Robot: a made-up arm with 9 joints. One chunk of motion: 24 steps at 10 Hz.
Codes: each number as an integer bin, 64 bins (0 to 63) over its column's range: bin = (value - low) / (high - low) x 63, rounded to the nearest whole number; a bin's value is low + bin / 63 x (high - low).
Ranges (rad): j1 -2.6..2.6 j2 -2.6..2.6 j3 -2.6..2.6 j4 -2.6..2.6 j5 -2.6..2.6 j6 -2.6..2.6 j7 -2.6..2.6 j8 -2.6..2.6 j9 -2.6..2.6
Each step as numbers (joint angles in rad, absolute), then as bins.
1 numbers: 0.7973 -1.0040 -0.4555 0.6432 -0.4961 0.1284 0.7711 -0.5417 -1.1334
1 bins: 41 19 26 39 25 33 41 25 18
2 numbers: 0.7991 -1.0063 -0.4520 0.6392 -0.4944 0.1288 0.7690 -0.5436 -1.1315
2 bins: 41 19 26 39 26 33 41 25 18
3 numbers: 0.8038 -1.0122 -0.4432 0.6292 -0.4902 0.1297 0.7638 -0.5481 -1.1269
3 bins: 41 19 26 39 26 33 41 25 18
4 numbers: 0.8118 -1.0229 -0.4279 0.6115 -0.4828 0.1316 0.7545 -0.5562 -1.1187
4 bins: 41 19 26 39 26 33 41 25 18
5 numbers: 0.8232 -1.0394 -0.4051 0.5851 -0.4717 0.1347 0.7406 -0.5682 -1.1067
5 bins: 41 19 27 39 26 33 40 25 18
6 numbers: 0.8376 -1.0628 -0.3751 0.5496 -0.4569 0.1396 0.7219 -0.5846 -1.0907
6 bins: 42 19 27 38 26 33 40 24 18
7 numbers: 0.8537 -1.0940 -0.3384 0.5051 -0.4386 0.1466 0.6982 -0.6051 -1.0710
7 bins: 42 18 27 38 26 33 40 24 19
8 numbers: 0.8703 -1.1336 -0.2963 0.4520 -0.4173 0.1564 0.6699 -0.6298 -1.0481
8 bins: 42 18 28 37 26 33 40 24 19
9 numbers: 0.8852 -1.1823 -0.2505 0.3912 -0.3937 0.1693 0.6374 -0.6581 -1.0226
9 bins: 42 17 28 36 27 34 39 24 19
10 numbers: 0.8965 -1.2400 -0.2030 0.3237 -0.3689 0.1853 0.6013 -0.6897 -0.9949
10 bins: 42 16 29 35 27 34 39 23 19
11 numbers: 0.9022 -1.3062 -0.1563 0.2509 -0.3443 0.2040 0.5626 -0.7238 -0.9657
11 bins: 42 16 30 35 27 34 38 23 20
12 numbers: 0.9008 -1.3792 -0.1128 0.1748 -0.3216 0.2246 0.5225 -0.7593 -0.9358
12 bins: 42 15 30 34 28 34 38 22 20
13 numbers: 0.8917 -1.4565 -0.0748 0.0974 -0.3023 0.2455 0.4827 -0.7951 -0.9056
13 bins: 42 14 31 33 28 34 37 22 21
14 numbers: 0.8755 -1.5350 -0.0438 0.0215 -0.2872 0.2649 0.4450 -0.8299 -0.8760
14 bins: 42 13 31 32 28 35 37 21 21
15 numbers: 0.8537 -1.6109 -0.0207 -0.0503 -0.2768 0.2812 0.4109 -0.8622 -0.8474
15 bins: 42 12 31 31 28 35 36 21 21
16 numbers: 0.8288 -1.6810 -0.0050 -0.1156 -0.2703 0.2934 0.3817 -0.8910 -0.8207
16 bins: 42 11 31 30 28 35 36 21 22
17 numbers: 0.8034 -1.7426 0.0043 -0.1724 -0.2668 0.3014 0.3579 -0.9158 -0.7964
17 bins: 41 10 32 29 28 35 36 20 22
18 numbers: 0.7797 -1.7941 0.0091 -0.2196 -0.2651 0.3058 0.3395 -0.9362 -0.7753
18 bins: 41 10 32 29 28 35 36 20 22
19 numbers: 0.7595 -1.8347 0.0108 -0.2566 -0.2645 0.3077 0.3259 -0.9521 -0.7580
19 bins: 41 9 32 28 28 35 35 20 22
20 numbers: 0.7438 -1.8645 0.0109 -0.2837 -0.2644 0.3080 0.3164 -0.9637 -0.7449
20 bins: 41 9 32 28 28 35 35 20 22
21 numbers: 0.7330 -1.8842 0.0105 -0.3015 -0.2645 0.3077 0.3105 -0.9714 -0.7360
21 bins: 40 9 32 28 28 35 35 20 23
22 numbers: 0.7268 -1.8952 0.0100 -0.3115 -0.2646 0.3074 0.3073 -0.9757 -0.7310
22 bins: 40 9 32 28 28 35 35 20 23
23 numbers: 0.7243 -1.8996 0.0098 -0.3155 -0.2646 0.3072 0.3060 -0.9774 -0.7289
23 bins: 40 8 32 28 28 35 35 20 23
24 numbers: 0.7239 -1.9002 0.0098 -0.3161 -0.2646 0.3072 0.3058 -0.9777 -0.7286
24 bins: 40 8 32 28 28 35 35 20 23
